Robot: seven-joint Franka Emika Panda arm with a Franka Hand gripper.
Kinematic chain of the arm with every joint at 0, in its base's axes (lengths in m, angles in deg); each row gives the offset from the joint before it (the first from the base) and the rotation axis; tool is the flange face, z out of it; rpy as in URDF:
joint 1: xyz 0 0 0.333 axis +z
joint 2: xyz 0 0 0 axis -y
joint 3: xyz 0 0 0.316 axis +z
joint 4: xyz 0.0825 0 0 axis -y
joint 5: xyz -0.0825 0 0.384 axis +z
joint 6: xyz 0 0 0 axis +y
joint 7: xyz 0.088 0 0 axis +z
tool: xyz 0 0 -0.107 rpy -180 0 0
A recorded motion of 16 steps. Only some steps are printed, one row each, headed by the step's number.
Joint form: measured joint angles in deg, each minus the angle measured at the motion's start. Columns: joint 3, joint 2, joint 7, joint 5, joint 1, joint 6, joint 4.
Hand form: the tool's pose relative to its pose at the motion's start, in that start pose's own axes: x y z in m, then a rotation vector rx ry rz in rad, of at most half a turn. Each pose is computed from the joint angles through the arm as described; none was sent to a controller.
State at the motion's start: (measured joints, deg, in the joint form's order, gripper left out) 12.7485 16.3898 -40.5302 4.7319 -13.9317 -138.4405 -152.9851
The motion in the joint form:
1: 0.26 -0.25 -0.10 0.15 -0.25 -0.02 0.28
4: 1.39 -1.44 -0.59 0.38 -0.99 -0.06 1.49
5: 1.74 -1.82 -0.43 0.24 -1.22 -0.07 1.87
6: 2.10 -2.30 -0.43 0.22 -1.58 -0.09 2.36
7: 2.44 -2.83 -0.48 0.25 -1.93 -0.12 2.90
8: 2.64 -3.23 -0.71 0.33 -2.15 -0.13 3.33
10: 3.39 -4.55 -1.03 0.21 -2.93 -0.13 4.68
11: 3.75 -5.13 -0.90 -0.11 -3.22 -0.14 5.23
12: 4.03 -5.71 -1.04 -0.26 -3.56 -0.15 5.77
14: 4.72 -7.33 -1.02 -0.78 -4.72 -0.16 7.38
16: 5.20 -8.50 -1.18 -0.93 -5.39 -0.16 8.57
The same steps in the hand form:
1: 0.0011 -0.0012 -0.0002 0.0016 -0.0004 0.0034
4: 0.0039 -0.0083 0.0000 0.0037 -0.0017 0.0075
5: 0.0048 -0.0105 0.0002 0.0025 -0.0007 0.0006
6: 0.0068 -0.0126 0.0002 0.0030 -0.0007 0.0000
7: 0.0089 -0.0148 0.0003 0.0044 -0.0011 0.0011
8: 0.0107 -0.0166 0.0002 0.0063 -0.0019 0.0062
10: 0.0160 -0.0221 0.0005 0.0080 -0.0030 0.0097
11: 0.0177 -0.0248 0.0010 0.0062 -0.0019 0.0017
12: 0.0201 -0.0268 0.0015 0.0060 -0.0024 0.0028
14: 0.0288 -0.0309 0.0024 0.0062 -0.0023 0.0028
16: 0.0345 -0.0348 0.0030 0.0090 -0.0039 0.0063

